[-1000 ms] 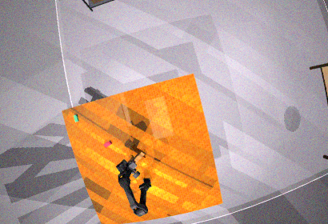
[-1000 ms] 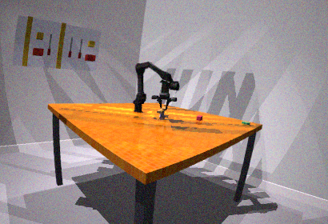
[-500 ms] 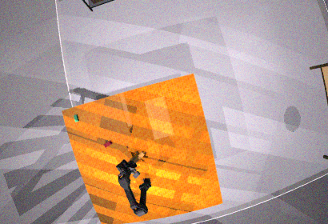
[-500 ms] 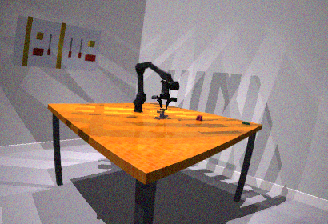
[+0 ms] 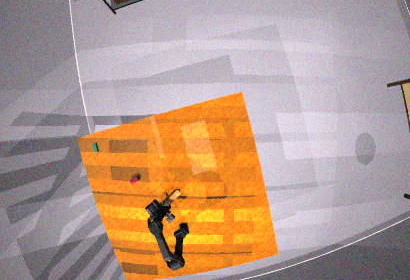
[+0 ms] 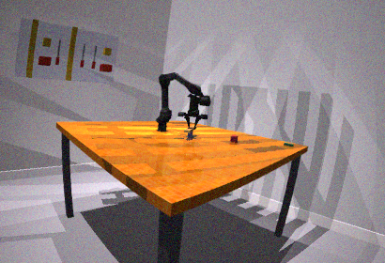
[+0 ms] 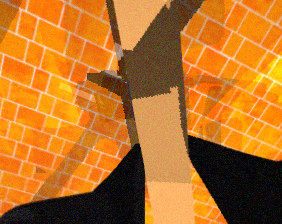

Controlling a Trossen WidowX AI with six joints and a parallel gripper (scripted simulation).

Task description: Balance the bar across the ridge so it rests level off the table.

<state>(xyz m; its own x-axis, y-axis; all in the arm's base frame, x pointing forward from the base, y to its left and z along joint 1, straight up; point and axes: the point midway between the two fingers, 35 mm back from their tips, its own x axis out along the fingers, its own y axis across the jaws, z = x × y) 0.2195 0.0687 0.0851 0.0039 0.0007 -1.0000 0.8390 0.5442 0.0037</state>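
The pale bar lies 2 cm to the right of my gripper tip and 2 cm ahead of it. Round my gripper tip: red block (22 cm ahead, 18 cm to the left, 3 cm below); green block (52 cm ahead, 43 cm to the left, 4 cm below).
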